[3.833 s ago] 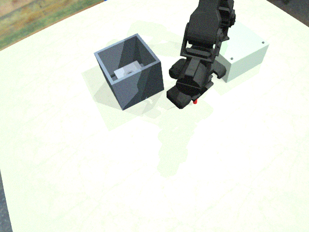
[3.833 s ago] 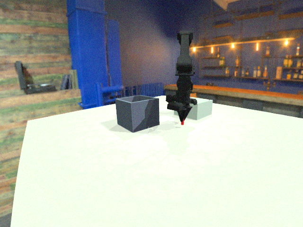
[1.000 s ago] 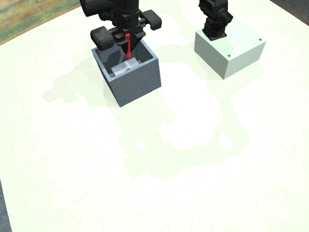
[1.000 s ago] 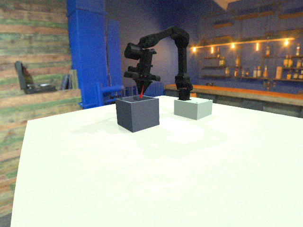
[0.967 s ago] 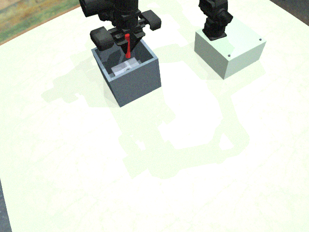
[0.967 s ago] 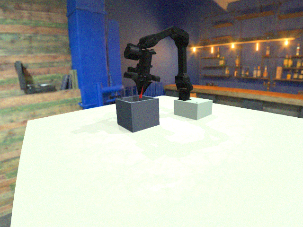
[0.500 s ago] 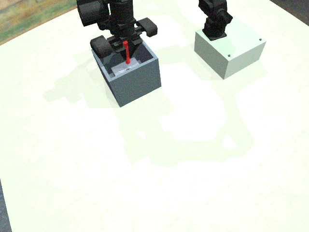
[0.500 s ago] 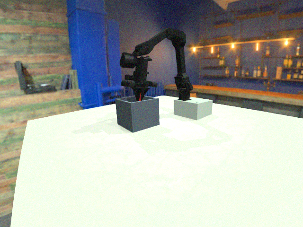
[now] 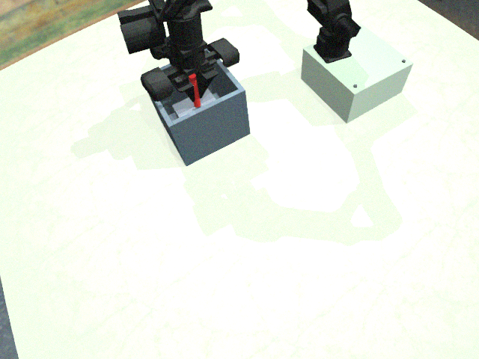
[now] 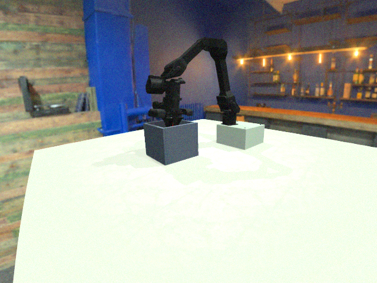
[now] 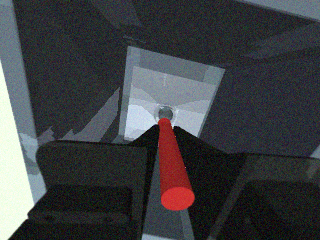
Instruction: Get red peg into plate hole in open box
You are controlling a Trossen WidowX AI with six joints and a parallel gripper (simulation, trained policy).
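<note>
Right now my gripper tip is 20 mm below the red peg. Also, from my gripper tip: plate: 50 mm below.
</note>
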